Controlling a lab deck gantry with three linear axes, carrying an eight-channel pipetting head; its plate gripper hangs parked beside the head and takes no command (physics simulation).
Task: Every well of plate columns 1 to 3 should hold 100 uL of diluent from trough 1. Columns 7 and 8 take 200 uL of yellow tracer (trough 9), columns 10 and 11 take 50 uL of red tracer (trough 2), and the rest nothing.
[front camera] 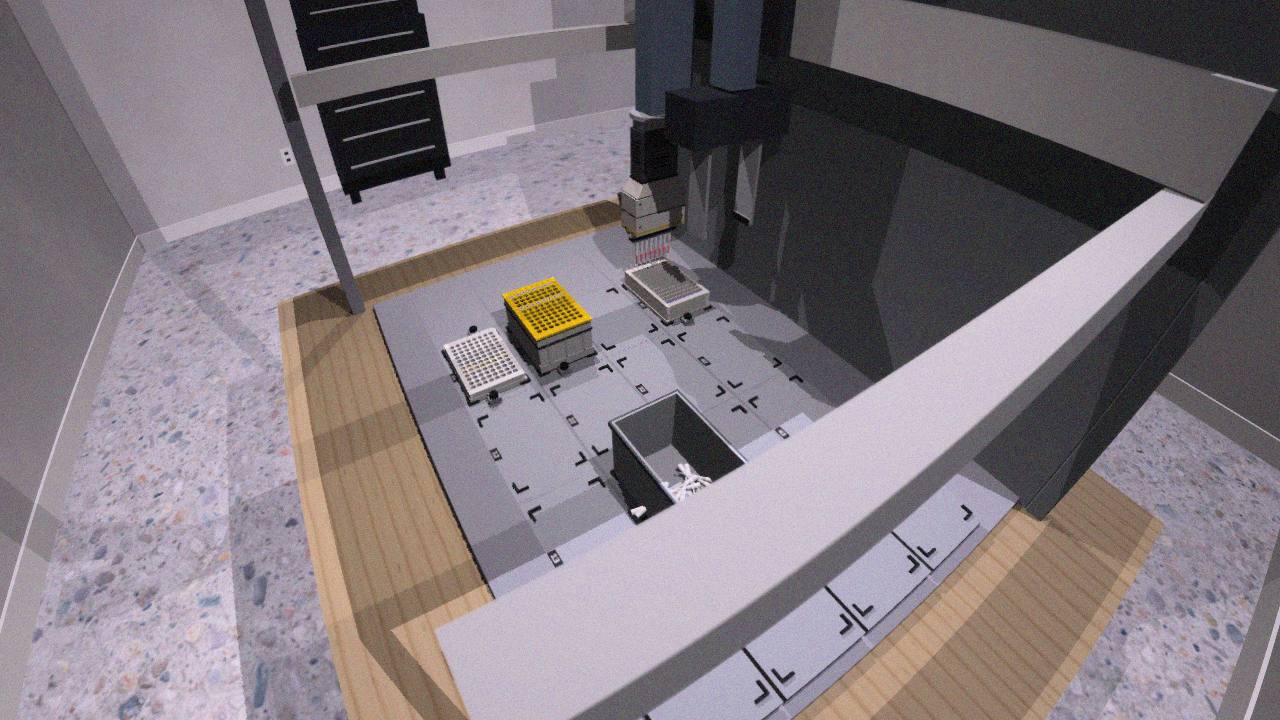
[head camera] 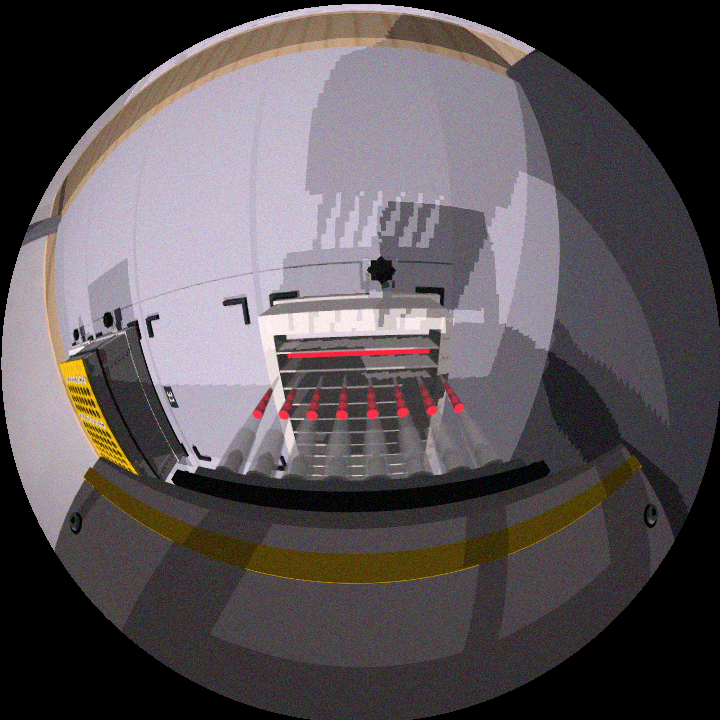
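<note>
The pipetting head [front camera: 651,210] carries a row of tips [front camera: 652,252] [head camera: 342,402] with red liquid in their lower ends. The tips hang over the trough block [front camera: 696,302] [head camera: 288,323], at its back part in the front view. A red strip of liquid [head camera: 358,353] shows in a trough near the block's far end in the head view. The white well plate [front camera: 486,361] lies at the left of the deck; some middle wells look yellowish, but exact columns and volumes are too small to tell. My plate gripper [front camera: 723,225] hangs beside the head, its two fingers apart with nothing between them.
A yellow tip rack [front camera: 547,308] [head camera: 100,416] stands between plate and trough block, with some positions looking different in its back rows. A dark open bin [front camera: 640,474] nearer the front holds loose white tips [front camera: 689,483]. A pale crossbeam [front camera: 805,429] crosses the front view.
</note>
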